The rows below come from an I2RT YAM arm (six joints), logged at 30 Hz.
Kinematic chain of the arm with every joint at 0, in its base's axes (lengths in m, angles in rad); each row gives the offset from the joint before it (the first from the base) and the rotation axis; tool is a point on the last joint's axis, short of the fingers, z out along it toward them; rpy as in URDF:
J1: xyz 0 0 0.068 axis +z
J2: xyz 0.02 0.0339 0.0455 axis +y
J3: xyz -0.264 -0.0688 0 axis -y
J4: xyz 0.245 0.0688 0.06 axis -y
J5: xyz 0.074 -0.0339 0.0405 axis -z
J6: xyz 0.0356 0 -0.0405 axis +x
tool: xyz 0 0 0 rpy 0 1.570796 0
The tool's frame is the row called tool.
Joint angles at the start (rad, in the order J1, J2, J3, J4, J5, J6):
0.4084, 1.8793, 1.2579, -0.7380, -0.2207, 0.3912
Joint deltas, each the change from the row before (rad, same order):
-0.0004, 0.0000, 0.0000, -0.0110, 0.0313, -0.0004
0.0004, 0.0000, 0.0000, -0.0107, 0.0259, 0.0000
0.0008, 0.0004, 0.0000, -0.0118, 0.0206, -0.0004
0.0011, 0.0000, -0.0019, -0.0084, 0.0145, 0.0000
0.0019, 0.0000, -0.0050, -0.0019, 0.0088, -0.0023
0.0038, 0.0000, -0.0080, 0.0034, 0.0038, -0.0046
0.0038, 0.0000, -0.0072, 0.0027, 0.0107, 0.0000
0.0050, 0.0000, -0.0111, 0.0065, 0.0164, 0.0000
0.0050, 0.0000, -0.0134, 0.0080, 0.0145, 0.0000
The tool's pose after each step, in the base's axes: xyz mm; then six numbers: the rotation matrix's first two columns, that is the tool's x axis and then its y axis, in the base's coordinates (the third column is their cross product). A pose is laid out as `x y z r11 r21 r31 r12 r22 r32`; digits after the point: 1 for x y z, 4 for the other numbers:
324.1 147.4 164.4 -0.9933 -0.0218 -0.1138 -0.0494 0.9679 0.2464
323.4 146.3 164.0 -0.9933 -0.0203 -0.1135 -0.0450 0.9745 0.2196
322.4 145.4 163.5 -0.9937 -0.0204 -0.1099 -0.0419 0.9795 0.1968
321.3 144.7 162.8 -0.9942 -0.0209 -0.1058 -0.0398 0.9828 0.1801
320.0 144.6 161.5 -0.9944 -0.0247 -0.1032 -0.0420 0.9846 0.1694
318.4 145.2 159.5 -0.9943 -0.0330 -0.1011 -0.0493 0.9852 0.1639
316.9 145.5 157.8 -0.9942 -0.0363 -0.1009 -0.0515 0.9870 0.1525
314.9 145.9 155.1 -0.9939 -0.0405 -0.1027 -0.0544 0.9892 0.1359
312.6 146.2 151.8 -0.9937 -0.0450 -0.1030 -0.0574 0.9910 0.1207

